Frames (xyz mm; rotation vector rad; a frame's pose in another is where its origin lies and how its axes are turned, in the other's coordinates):
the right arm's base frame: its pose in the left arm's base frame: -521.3 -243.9 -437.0 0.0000 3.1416 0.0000
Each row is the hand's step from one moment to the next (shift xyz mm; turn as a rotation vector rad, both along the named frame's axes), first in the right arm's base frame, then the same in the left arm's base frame.
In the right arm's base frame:
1: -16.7 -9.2 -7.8 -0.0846 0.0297 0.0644
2: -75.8 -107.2 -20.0 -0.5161 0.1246 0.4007
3: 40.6 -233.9 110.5 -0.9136 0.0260 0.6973
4: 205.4 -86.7 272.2 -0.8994 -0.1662 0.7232
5: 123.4 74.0 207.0 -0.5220 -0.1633 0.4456
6: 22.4 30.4 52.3 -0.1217 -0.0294 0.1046
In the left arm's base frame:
1: 16.7 -9.2 7.8 0.0846 0.0297 -0.0644
2: 75.8 -107.2 20.0 0.5161 0.1246 -0.4007
3: -40.6 -233.9 -110.5 0.9136 0.0260 -0.6973
4: -205.4 -86.7 -272.2 0.8994 -0.1662 -0.7232
5: -123.4 74.0 -207.0 0.5220 -0.1633 -0.4456
6: -22.4 30.4 -52.3 0.1217 -0.0294 -0.1046

